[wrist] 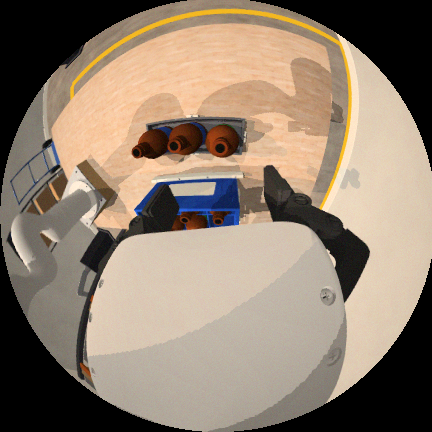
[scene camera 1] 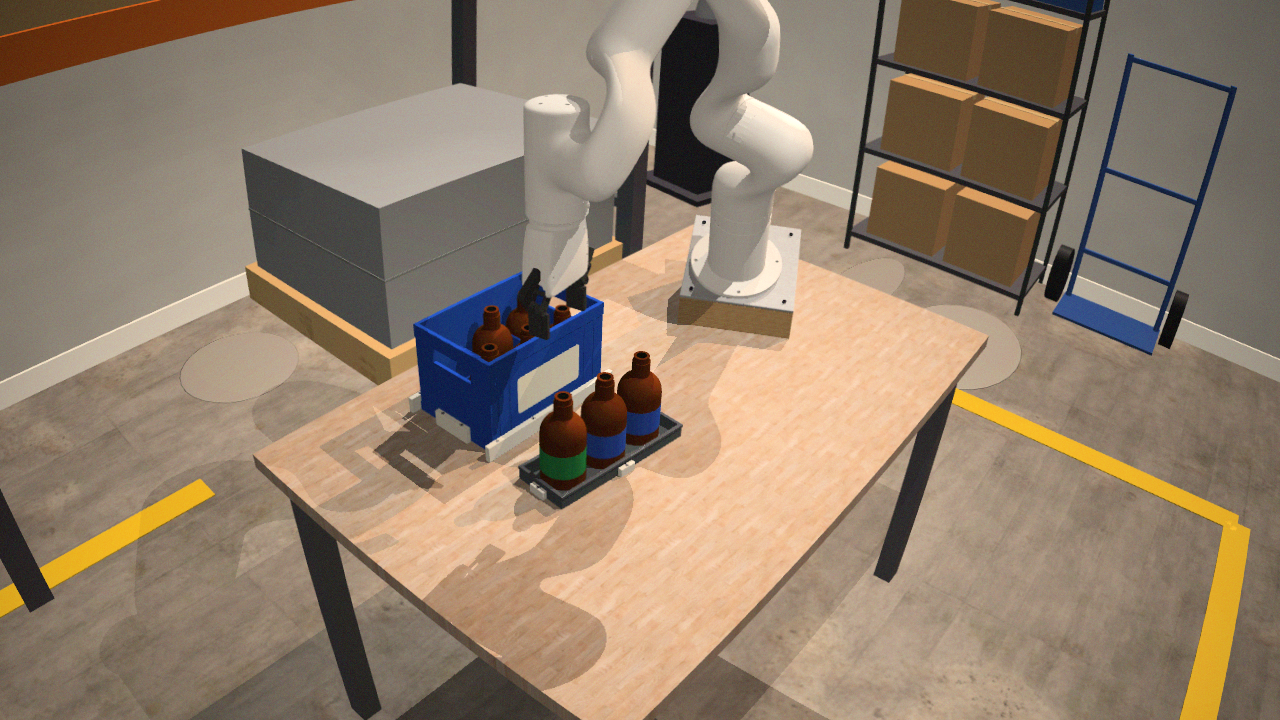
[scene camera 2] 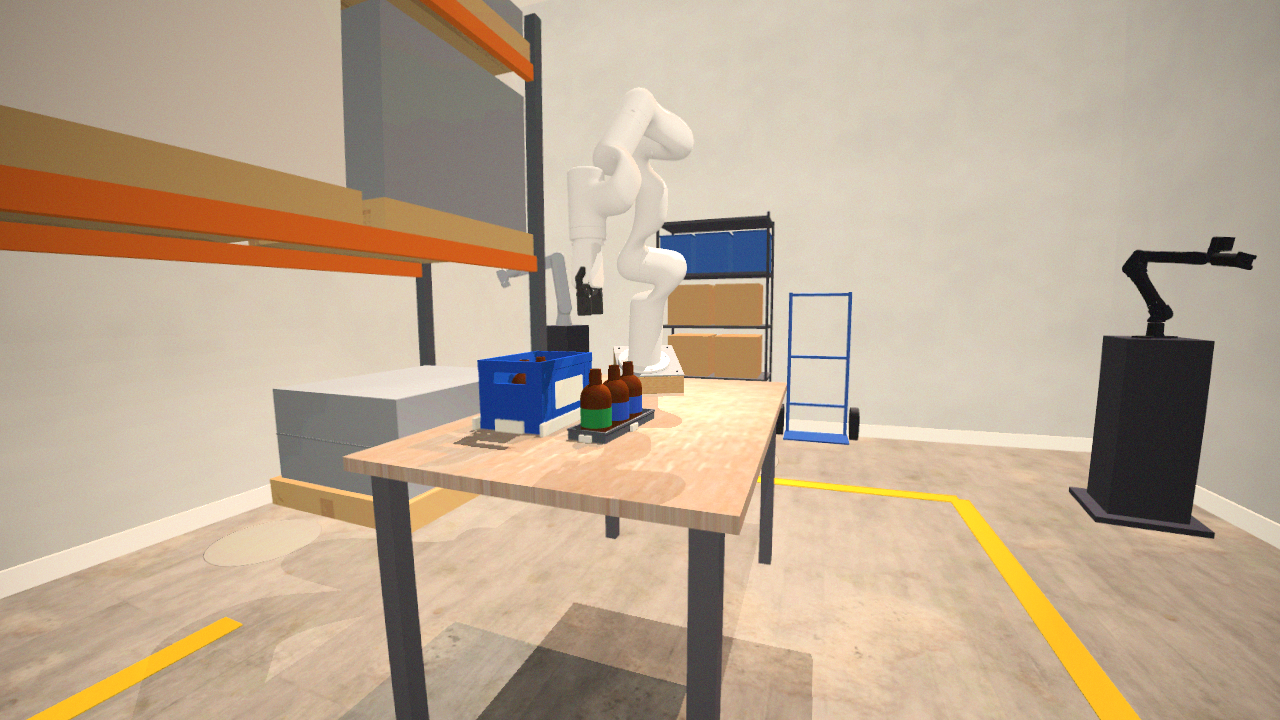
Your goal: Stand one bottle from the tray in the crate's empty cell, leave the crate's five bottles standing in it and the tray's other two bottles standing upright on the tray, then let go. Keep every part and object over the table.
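The blue crate (scene camera 1: 447, 389) (scene camera 2: 510, 402) (wrist: 227, 191) stands on the table with several brown bottles in it; its empty cell cannot be made out. Beside it, the dark tray (scene camera 1: 595, 481) (wrist: 243, 135) holds three upright brown bottles: a green-banded bottle (scene camera 1: 563, 438) (scene camera 2: 596, 398) (wrist: 222, 140) at one end, a blue-banded bottle (scene camera 1: 604, 416) (wrist: 186, 139) in the middle and another blue-banded bottle (scene camera 1: 640, 394) (wrist: 154, 142) at the arm-base end. My gripper (scene camera 1: 559, 317) (scene camera 2: 588, 313) (wrist: 215, 187) is open and empty, above the crate's height. The wrist housing hides part of the crate in the wrist view.
White rails (scene camera 1: 510, 438) run along the crate's foot. Small white clips (scene camera 1: 626, 467) sit at the tray's side. The arm's base plate (scene camera 1: 785, 259) stands on a wooden block at the table's back. A grey box stack (scene camera 1: 313, 214) (scene camera 2: 331, 438) stands on a pallet beyond the crate.
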